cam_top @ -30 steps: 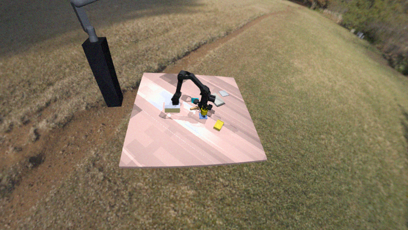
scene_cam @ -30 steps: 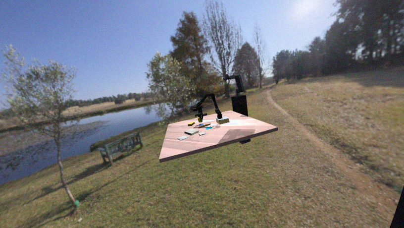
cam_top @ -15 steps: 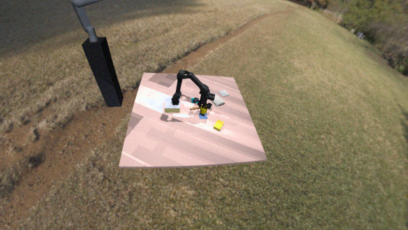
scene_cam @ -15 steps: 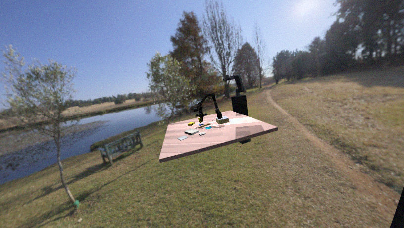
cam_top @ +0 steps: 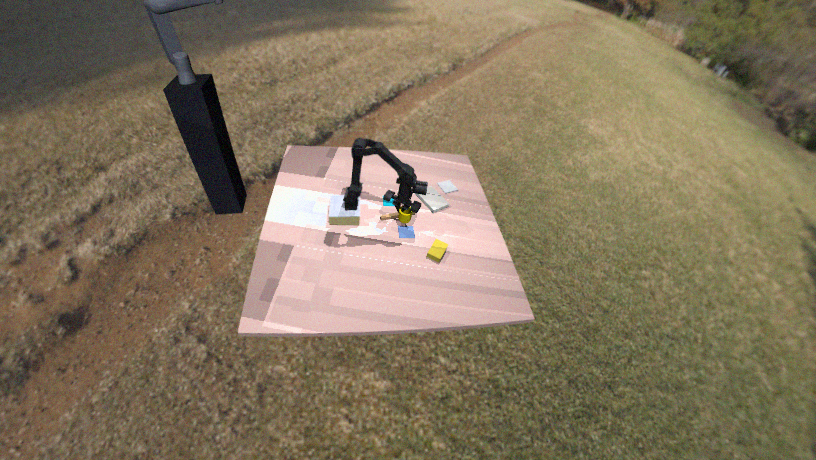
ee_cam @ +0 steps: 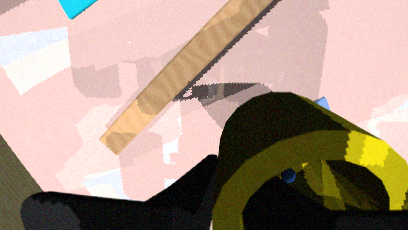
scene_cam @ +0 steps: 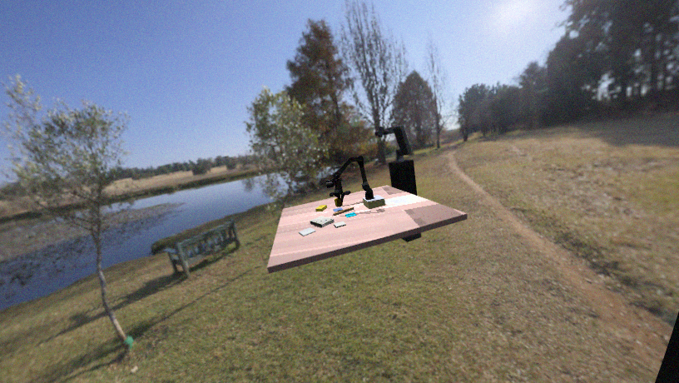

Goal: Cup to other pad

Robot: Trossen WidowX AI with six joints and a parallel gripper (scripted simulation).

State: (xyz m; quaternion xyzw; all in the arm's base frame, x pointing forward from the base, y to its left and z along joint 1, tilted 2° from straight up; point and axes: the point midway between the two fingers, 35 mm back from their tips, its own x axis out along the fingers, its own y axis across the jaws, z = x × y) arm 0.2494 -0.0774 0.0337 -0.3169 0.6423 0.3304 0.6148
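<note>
Right now my gripper tip is 8 cm above the wooden stick, 5 cm to the right of it and 1 cm short of it. From my gripper tip the other things lie so: blue pad: 9 cm below, 7 cm to the right, 3 cm ahead; yellow cup: 2 cm to the right, 2 cm ahead; yellow block: 21 cm to the right, 16 cm ahead, 6 cm below.
</note>
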